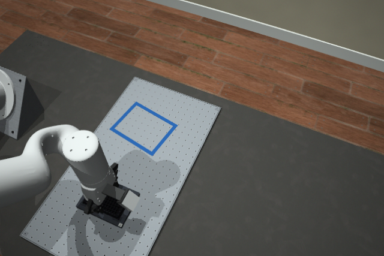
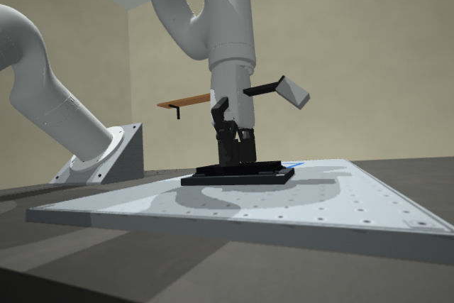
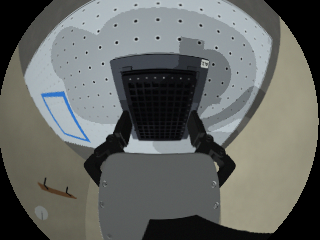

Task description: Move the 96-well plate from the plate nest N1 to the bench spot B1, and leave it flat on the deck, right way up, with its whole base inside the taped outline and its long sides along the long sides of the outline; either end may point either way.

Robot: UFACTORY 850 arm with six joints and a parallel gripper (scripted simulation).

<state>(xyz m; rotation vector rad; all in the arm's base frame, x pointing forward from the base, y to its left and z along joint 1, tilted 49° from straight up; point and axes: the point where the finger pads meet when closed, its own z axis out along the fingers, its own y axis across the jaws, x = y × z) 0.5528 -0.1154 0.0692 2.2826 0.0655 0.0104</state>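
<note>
My gripper is now 2 cm above the black 96-well plate. From my hand the other things lie so: dark plate nest N1: 3 cm below.
</note>
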